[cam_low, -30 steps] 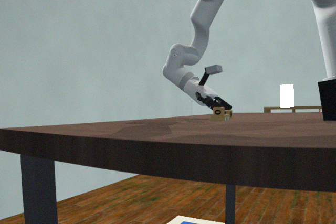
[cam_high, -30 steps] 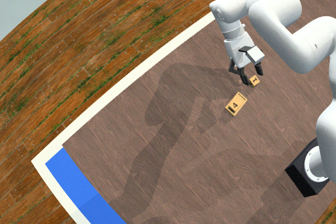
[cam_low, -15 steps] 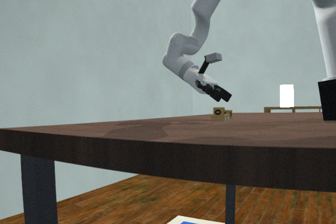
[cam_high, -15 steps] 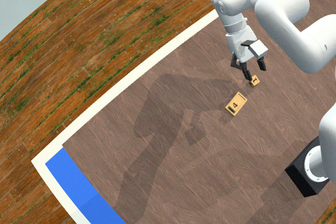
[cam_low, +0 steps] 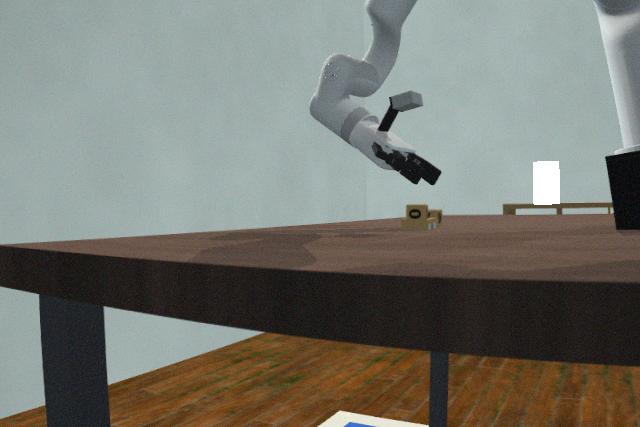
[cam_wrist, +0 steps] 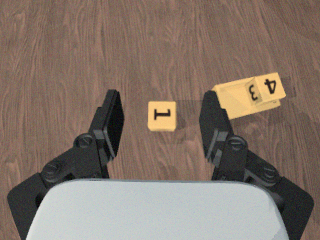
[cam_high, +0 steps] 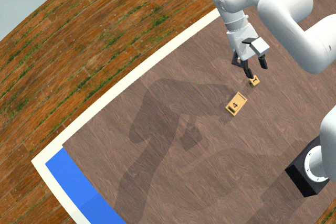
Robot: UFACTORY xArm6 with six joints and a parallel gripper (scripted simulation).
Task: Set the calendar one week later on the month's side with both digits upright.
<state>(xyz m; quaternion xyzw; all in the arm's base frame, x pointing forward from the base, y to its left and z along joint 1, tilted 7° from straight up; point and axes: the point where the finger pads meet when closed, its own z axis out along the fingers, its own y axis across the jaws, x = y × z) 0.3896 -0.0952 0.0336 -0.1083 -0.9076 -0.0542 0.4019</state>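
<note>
The wooden cube lies 80 mm below my hand and 20 mm behind it. From my hand the other things lie so: tray 110 mm to the left, 90 mm below, 20 mm behind.
</note>
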